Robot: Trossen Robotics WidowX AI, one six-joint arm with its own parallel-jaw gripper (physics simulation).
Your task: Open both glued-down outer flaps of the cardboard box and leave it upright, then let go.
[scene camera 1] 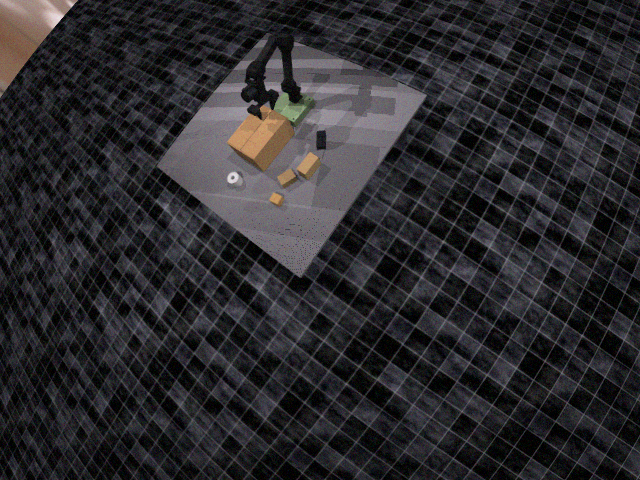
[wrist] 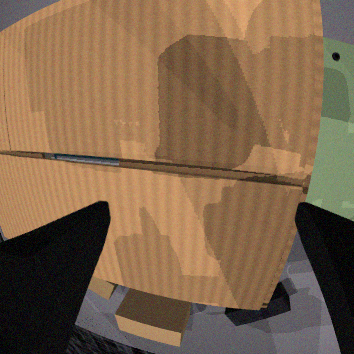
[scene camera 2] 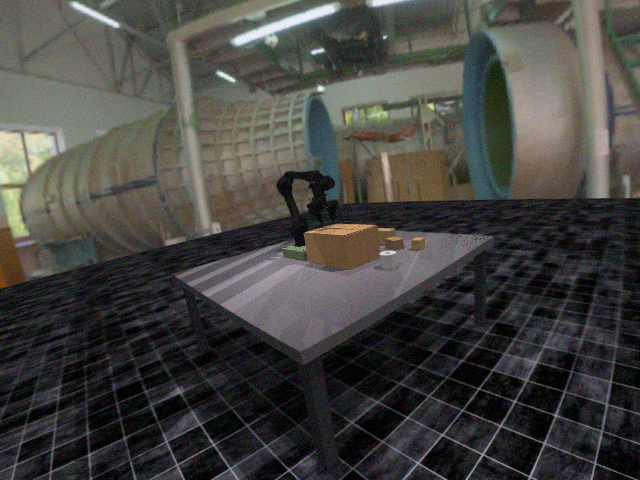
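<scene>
The cardboard box stands upright on the grey table. Its two outer flaps lie flat and closed over the top; in the wrist view they are the upper flap and the lower flap, with a narrow dark slit between them. A bit of blue-grey shows in the slit at the left. My gripper is open and empty, above the box's top near the side facing the arm's base. In the wrist view its fingertips stand either side of the lower flap's right part. The box's inside is hidden.
The green base plate adjoins the box's arm side. A black block, small cardboard boxes and a white roll stand around the box.
</scene>
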